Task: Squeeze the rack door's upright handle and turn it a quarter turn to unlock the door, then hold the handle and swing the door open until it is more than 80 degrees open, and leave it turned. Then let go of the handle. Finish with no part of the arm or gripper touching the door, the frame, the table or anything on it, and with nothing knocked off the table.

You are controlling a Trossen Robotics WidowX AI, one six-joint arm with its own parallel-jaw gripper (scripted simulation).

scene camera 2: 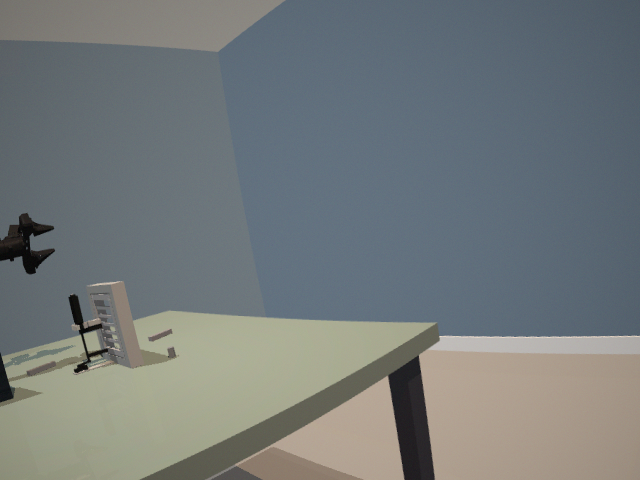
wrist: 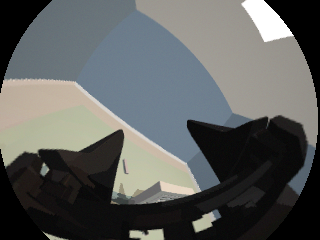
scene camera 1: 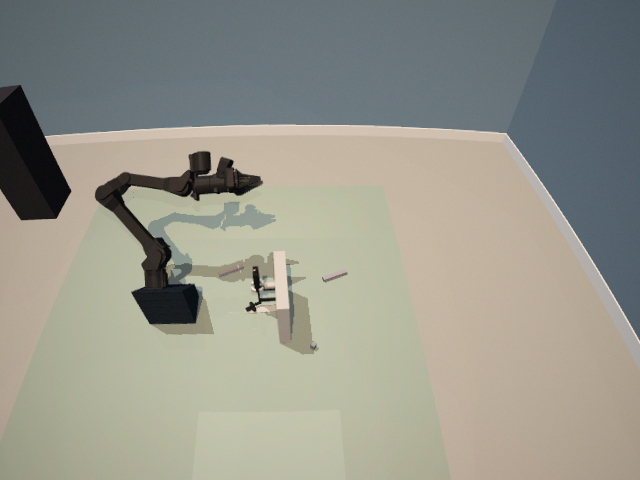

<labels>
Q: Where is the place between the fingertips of my gripper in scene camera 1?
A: At 261, 180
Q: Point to a pale rack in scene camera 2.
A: At 133, 357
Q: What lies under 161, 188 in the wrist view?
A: A pale rack.
</labels>
